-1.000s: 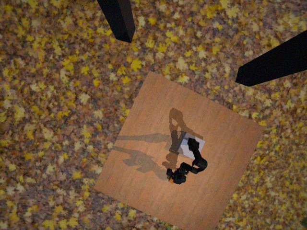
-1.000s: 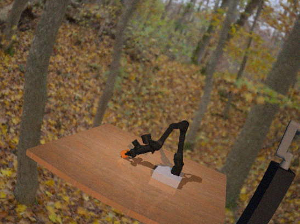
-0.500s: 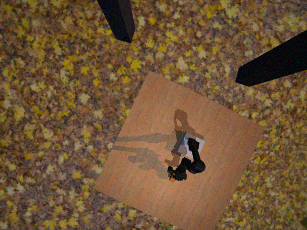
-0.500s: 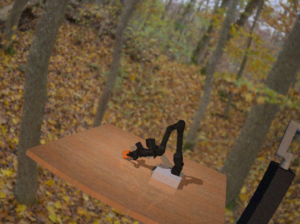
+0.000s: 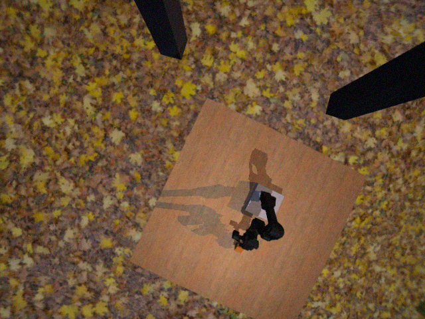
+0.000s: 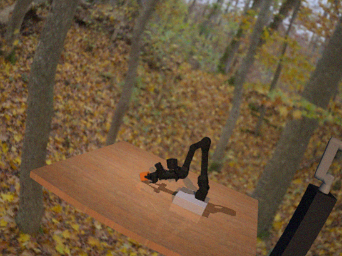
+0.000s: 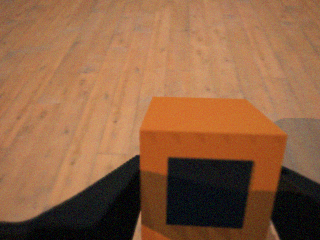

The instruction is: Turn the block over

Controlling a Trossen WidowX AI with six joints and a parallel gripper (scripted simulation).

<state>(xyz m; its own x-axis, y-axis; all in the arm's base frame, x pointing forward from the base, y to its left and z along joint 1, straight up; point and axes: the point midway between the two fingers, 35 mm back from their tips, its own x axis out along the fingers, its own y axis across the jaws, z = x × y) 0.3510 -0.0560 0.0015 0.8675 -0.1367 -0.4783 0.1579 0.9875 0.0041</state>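
Now: the orange block 1 cm behind my gripper tip.
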